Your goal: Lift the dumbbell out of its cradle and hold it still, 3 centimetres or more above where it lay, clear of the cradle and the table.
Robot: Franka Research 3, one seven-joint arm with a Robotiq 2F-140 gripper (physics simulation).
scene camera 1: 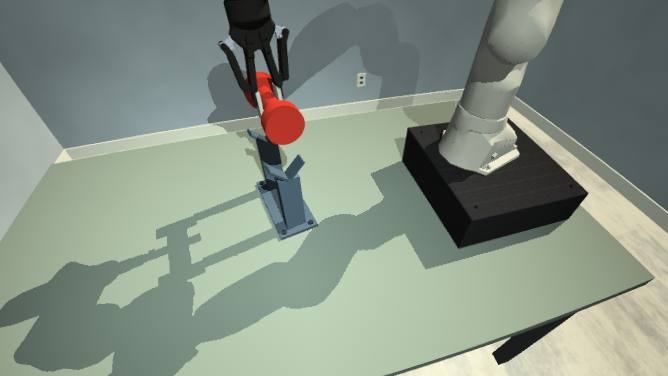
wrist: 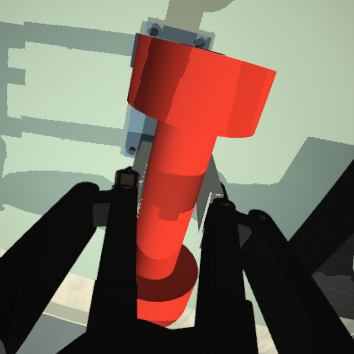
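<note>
A red dumbbell point(scene camera 1: 283, 122) point(wrist: 175, 170) hangs in the air above the blue-grey cradle point(scene camera 1: 292, 202) point(wrist: 136, 125). In the scene view its near end is above the V-shaped rests, with a gap between them. My gripper point(scene camera 1: 269, 97) point(wrist: 173, 162) is shut on the dumbbell's handle, one pad on each side. In the scene view the dumbbell is tilted, its far end partly hidden behind the fingers. In the wrist view the dumbbell's near weight covers part of the cradle.
The cradle's base plate is bolted on the green table point(scene camera 1: 350, 320). The robot's black base block point(scene camera 1: 520, 200) stands on the right of the table. A wall with a socket point(scene camera 1: 361, 80) runs behind the table. Arm shadows fall across the table top.
</note>
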